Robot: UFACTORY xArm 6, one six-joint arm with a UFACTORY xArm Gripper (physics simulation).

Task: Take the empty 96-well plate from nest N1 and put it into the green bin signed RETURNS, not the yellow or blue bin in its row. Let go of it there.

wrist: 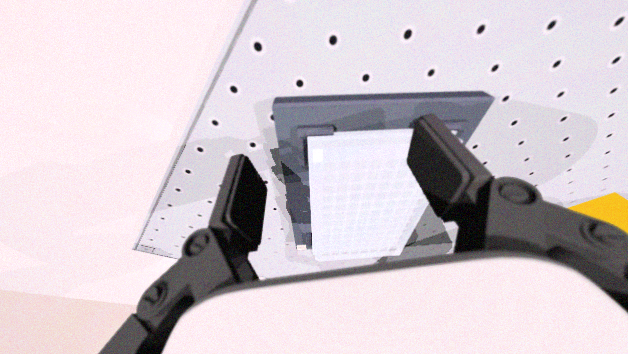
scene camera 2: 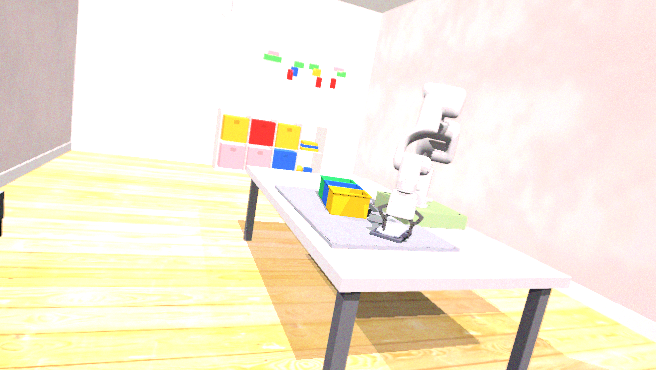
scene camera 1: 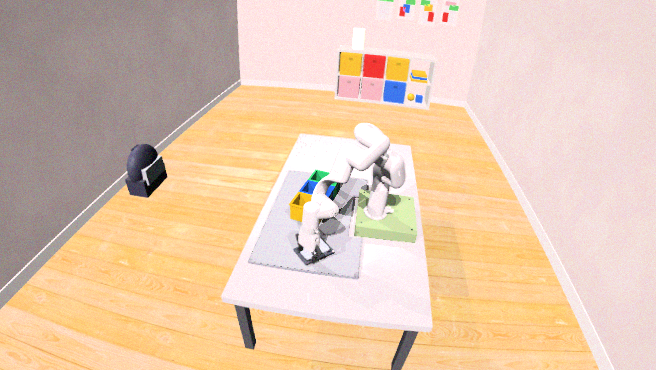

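Pixels of known places: gripper, between the fingertips: (wrist: 330, 156) (scene camera 2: 395, 233) (scene camera 1: 307, 256); arm's base, origin of its link: (scene camera 1: 375, 212).
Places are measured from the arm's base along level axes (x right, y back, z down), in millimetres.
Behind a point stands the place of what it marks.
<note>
The white 96-well plate (scene camera 1: 324, 247) {x -246, y -274, z 31 mm} (wrist: 365, 200) {x -264, y -339, z 33 mm} lies on the dark nest (scene camera 1: 320, 258) {x -300, y -293, z 52 mm} (scene camera 2: 387, 237) {x -301, y -387, z 52 mm} (wrist: 340, 112) {x -311, y -375, z 49 mm}. My gripper (scene camera 1: 314, 247) {x -306, y -356, z 36 mm} (scene camera 2: 397, 230) {x -306, y -356, z 36 mm} (wrist: 330, 156) {x -306, y -356, z 36 mm} is wide open and holds nothing. Its fingers are over the plate: in the wrist view the left finger stands left of the plate with a gap, and the right finger overlaps the plate's right edge. Finger height against the plate is hard to tell. The green bin (scene camera 1: 319, 176) {x 343, y -305, z -2 mm} (scene camera 2: 322, 187) {x 271, y -358, z 6 mm} stands at the far end of the bin row. Its sign is not readable, and its inside is mostly hidden.
The blue bin (scene camera 1: 308, 187) {x 226, y -368, z 3 mm} (scene camera 2: 325, 193) {x 172, y -395, z 12 mm} is in the middle of the row, and the yellow bin (scene camera 1: 296, 211) {x -12, y -424, z 0 mm} (scene camera 2: 347, 203) {x -22, y -396, z 4 mm} (wrist: 607, 210) {x -5, y -440, z 46 mm} is nearest the nest. All stand on the grey perforated board (scene camera 1: 275, 245) {x -214, y -516, z 60 mm} (scene camera 2: 345, 237) {x -277, y -553, z 59 mm} (wrist: 370, 55) {x -311, y -403, z 60 mm}. The arm's green base block (scene camera 1: 385, 230) {x -134, y 38, z 11 mm} (scene camera 2: 445, 218) {x -141, y 75, z 26 mm} is beside the board.
</note>
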